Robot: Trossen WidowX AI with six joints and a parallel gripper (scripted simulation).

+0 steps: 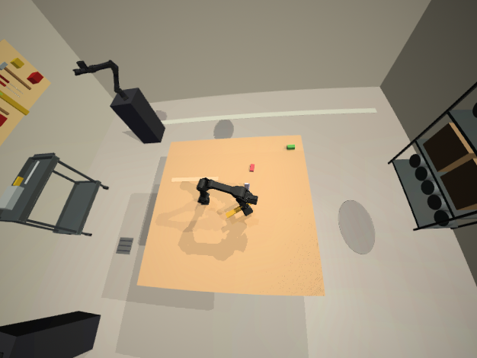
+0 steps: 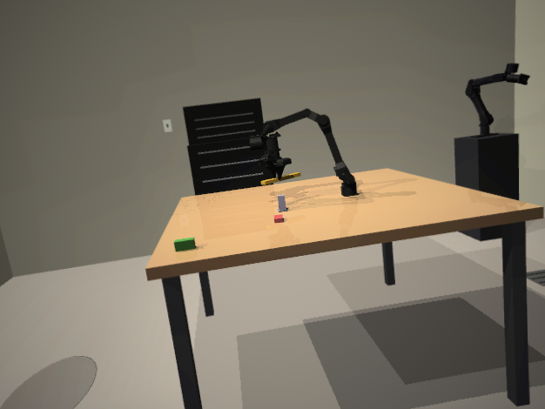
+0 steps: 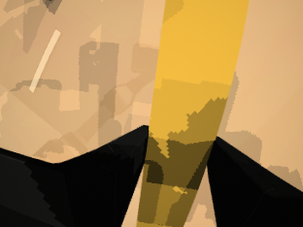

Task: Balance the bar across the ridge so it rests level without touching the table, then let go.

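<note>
The yellow bar lies 20 mm behind my gripper tip and 10 mm to the right of it. From my gripper tip the other things lie so: green block 580 mm to the left, 410 mm ahead, 90 mm below; then red block 380 mm to the left, 100 mm below, 60 mm ahead.
</note>
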